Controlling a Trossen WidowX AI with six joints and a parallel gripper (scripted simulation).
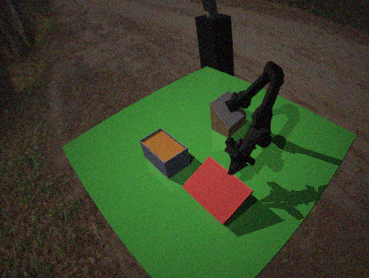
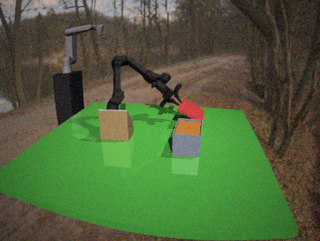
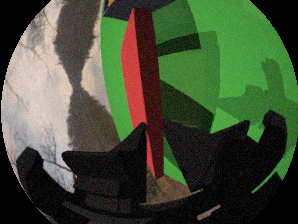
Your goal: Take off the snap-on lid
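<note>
Now: gripper tip 7 cm short of the red lid and 3 cm above it. Round my gripper tip: dark storage box: 9 cm ahead, 35 cm to the right, 6 cm below.
</note>
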